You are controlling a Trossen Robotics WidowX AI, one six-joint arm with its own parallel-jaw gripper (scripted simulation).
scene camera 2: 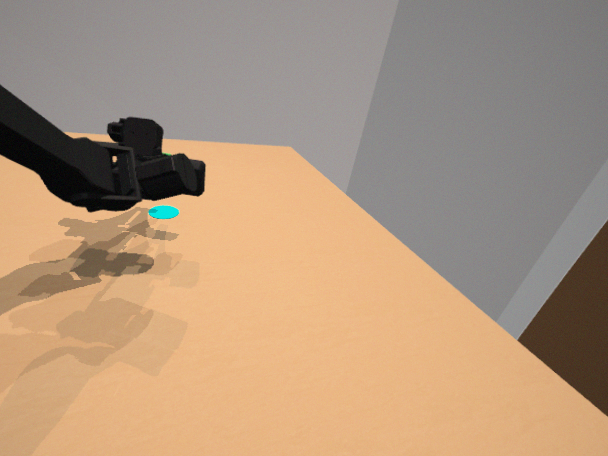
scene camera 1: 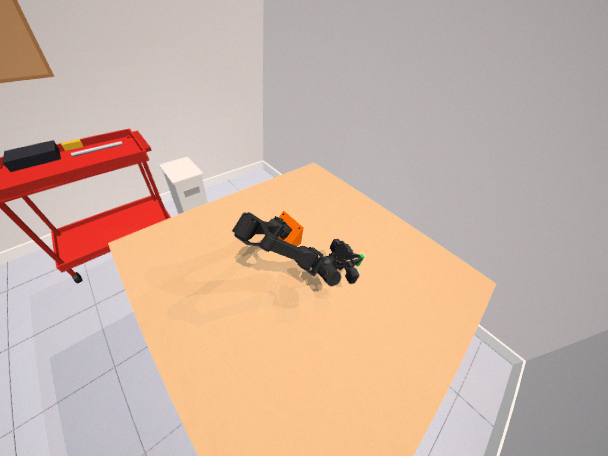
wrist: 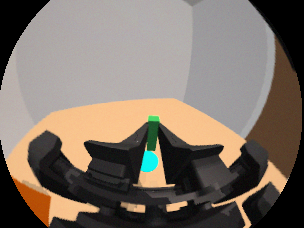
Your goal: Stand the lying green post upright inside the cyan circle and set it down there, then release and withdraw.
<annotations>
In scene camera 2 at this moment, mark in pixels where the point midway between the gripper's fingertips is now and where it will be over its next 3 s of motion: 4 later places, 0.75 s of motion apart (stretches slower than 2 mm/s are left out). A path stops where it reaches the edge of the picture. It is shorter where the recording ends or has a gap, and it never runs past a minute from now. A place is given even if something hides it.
My gripper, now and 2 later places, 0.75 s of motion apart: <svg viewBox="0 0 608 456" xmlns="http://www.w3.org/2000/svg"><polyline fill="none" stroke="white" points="165,160 164,187 162,155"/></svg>
</annotations>
